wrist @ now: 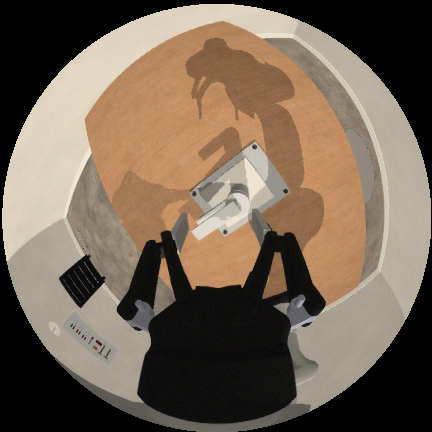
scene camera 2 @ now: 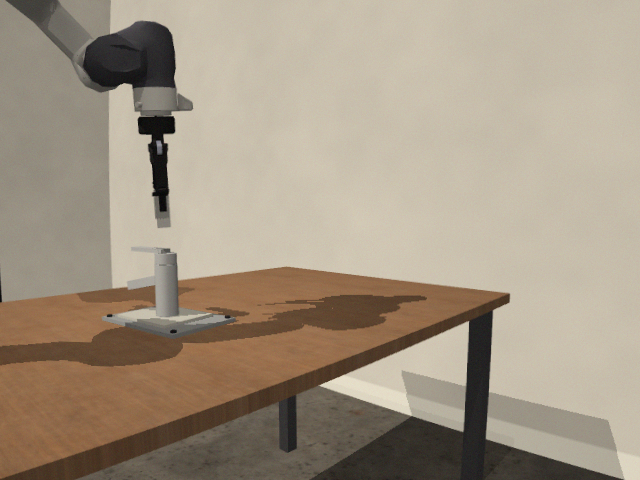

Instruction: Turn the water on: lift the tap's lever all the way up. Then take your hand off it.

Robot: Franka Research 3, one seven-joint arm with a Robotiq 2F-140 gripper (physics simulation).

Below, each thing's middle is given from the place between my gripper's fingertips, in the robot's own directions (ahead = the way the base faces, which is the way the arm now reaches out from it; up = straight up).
Scene:
I see the flat lever (wrist: pixel 237 203) 7 cm below my hand, 2 cm to the left of it and 1 cm behind it. Round my hand: square base plate (scene camera 2: pixel 216 320) 20 cm below, 2 cm to the right, 1 cm behind.

